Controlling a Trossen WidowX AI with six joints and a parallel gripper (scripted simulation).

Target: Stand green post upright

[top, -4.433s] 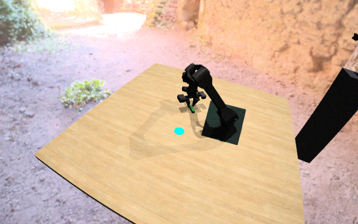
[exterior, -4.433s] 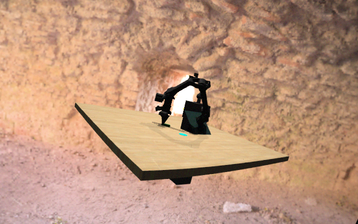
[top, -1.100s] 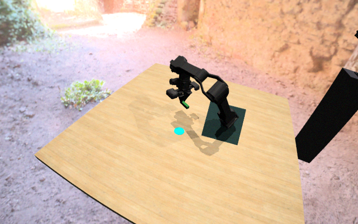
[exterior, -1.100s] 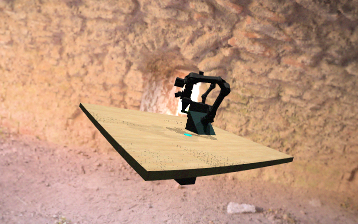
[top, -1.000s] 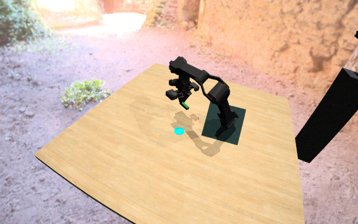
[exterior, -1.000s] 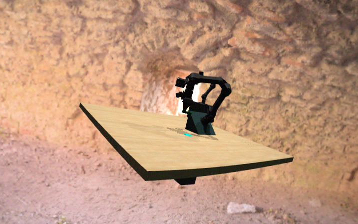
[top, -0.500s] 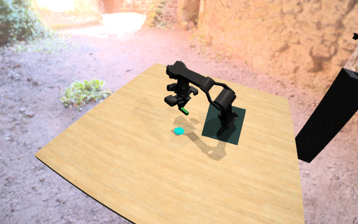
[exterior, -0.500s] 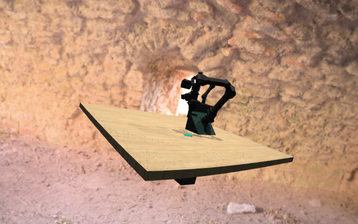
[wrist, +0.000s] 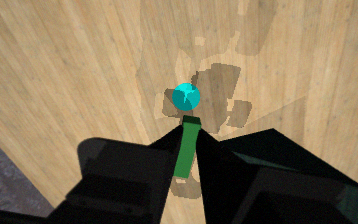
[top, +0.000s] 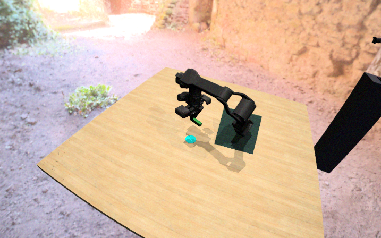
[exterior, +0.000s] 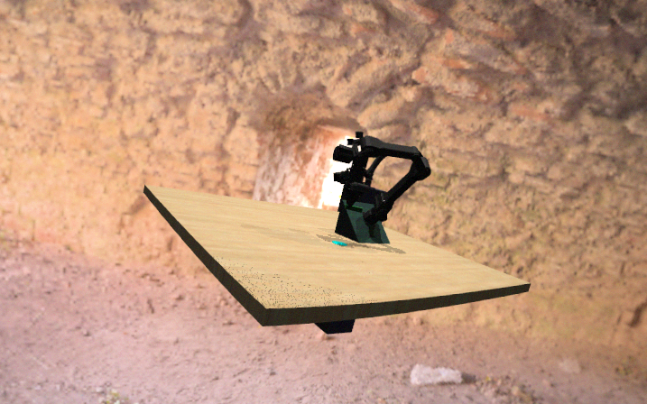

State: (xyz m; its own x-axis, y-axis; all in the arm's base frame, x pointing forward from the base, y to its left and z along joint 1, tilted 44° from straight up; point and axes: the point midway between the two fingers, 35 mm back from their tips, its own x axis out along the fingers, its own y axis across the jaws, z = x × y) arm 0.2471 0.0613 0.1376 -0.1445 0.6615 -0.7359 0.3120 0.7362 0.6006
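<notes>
Right now my gripper tip is 14 cm above the cyan circle. Also, from my gripper tip: green post (2 cm behind, 1 cm to the left).
</notes>
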